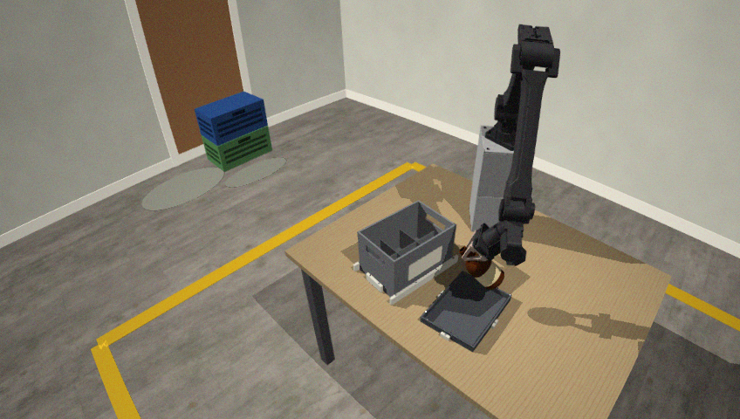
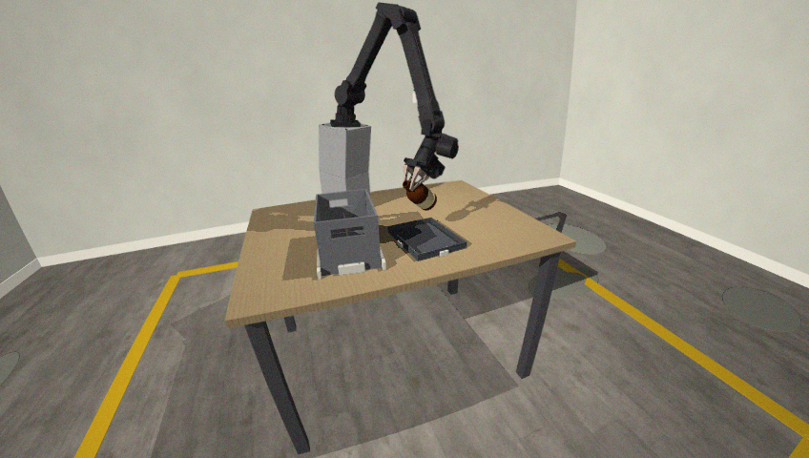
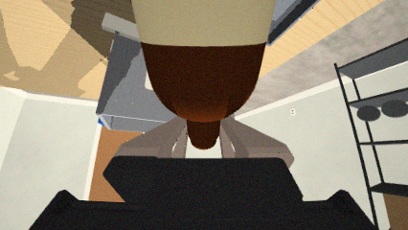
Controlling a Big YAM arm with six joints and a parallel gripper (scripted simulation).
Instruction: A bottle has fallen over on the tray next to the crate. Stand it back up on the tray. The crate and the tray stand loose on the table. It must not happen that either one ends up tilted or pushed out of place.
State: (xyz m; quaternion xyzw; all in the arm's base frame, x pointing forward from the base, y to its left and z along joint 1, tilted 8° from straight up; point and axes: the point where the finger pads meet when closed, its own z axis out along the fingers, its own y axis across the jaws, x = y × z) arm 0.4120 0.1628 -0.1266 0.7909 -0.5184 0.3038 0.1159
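The brown bottle is 20 mm behind my hand, 40 mm to the left of it and 30 mm below it. Round my hand: dark tray: 20 mm ahead, 50 mm to the left, 190 mm below; then grey crate: 10 mm ahead, 230 mm to the right, 120 mm below.
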